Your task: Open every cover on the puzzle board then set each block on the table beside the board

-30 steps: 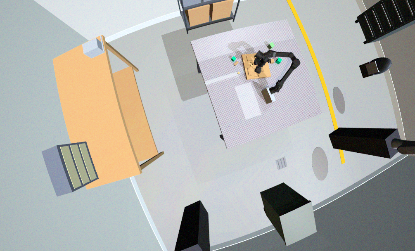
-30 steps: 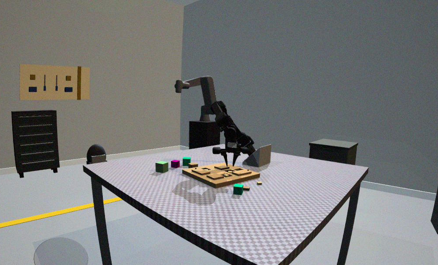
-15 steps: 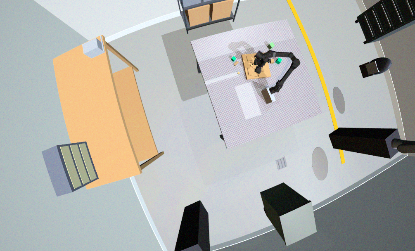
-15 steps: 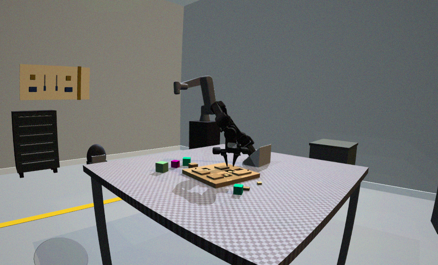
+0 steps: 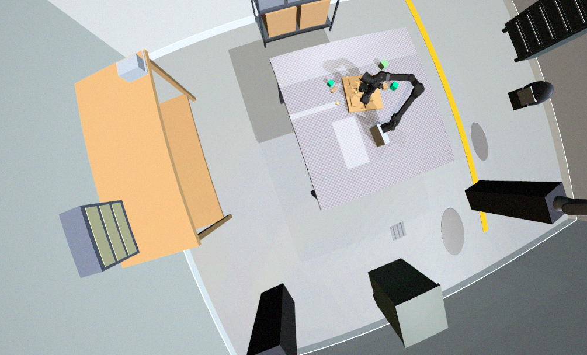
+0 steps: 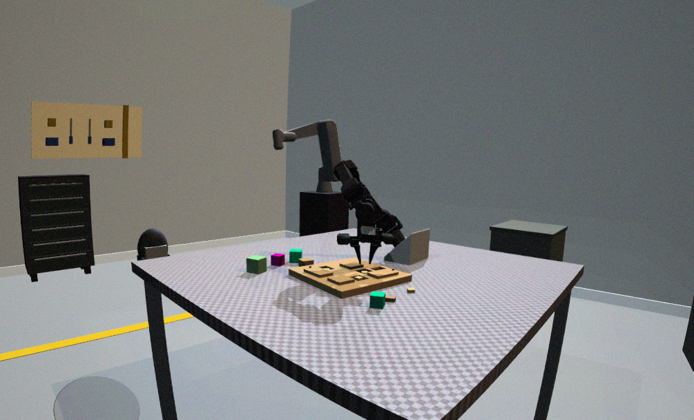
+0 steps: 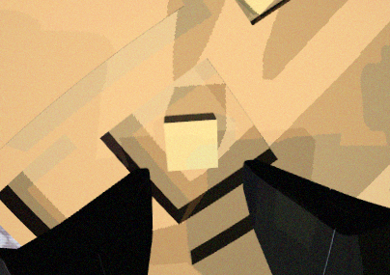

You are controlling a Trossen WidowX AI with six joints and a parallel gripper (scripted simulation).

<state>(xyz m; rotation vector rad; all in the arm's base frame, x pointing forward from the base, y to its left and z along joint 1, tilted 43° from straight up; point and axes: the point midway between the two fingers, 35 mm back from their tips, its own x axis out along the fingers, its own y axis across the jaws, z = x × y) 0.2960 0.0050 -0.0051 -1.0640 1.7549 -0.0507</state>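
My gripper tip is 6 cm short of the puzzle board, 2 cm to the left of it and 3 cm above it. Also, from my gripper tip: magenta block 6 cm ahead, 34 cm to the right, 3 cm below; light green block 18 cm ahead, 33 cm to the right, 2 cm below.
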